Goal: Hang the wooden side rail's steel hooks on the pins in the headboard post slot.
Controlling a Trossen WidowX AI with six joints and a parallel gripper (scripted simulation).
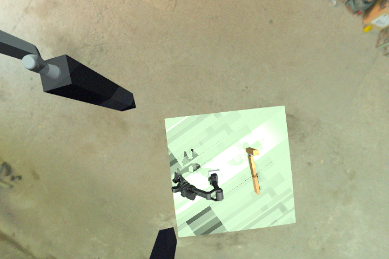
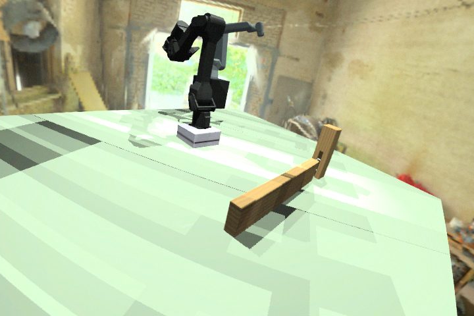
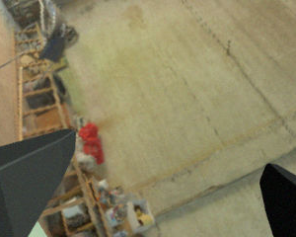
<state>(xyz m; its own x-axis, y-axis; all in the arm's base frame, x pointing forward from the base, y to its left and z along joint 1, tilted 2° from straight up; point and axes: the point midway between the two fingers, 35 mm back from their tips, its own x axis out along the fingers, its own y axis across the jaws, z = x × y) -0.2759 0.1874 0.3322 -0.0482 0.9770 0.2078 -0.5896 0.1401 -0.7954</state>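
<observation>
Now: gripper tip 72 cm short of the headboard post, 5 cm to the left of it and 30 cm above it.
</observation>
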